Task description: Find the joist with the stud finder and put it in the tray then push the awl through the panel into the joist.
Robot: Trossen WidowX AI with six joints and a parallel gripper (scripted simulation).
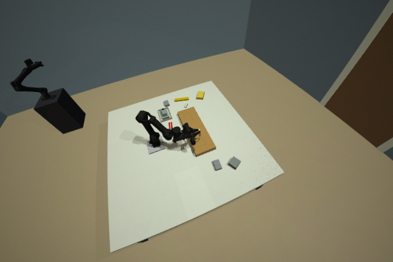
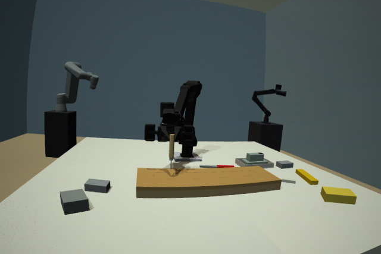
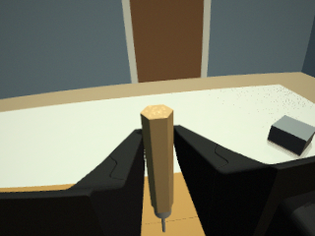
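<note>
Now: gripper tip 6 cm above the wooden-handled pointed tool. The rest, counted from my gripper tip: grey tray: 23 cm behind, 45 cm to the left, 16 cm below; then red-handled tool: 21 cm behind, 24 cm to the left, 17 cm below; then stud finder: 23 cm behind, 46 cm to the left, 13 cm below.
</note>
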